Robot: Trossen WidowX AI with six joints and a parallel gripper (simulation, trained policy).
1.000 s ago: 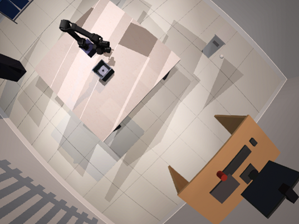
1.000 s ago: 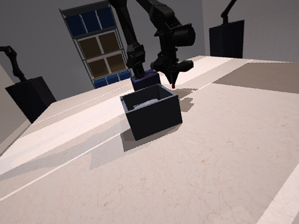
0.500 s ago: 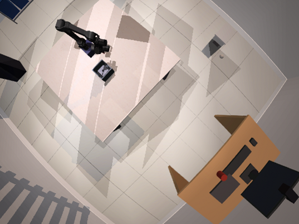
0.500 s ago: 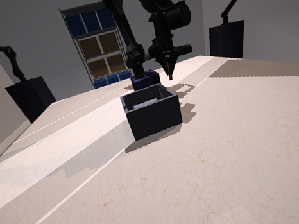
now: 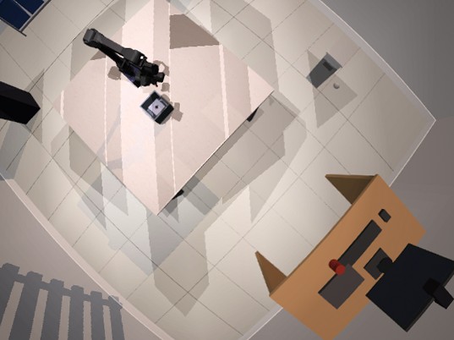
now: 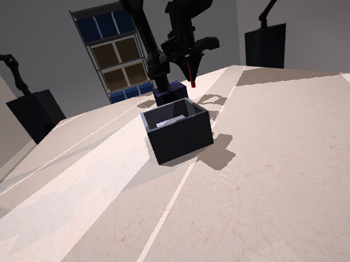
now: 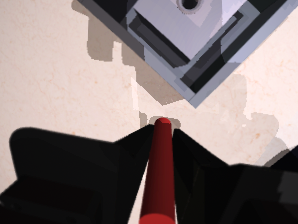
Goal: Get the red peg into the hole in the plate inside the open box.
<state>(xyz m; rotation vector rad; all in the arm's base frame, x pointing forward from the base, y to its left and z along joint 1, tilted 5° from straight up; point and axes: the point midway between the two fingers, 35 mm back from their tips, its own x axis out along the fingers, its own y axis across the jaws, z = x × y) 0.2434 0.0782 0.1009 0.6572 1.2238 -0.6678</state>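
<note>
My gripper tip is 100 mm to the left of the pale plate, 100 mm above it and 80 mm short of it. From my gripper tip the other things lie so: red peg 20 mm above, 10 mm to the left, 10 mm behind; dark box 120 mm below, 100 mm to the right, 80 mm ahead.
</note>
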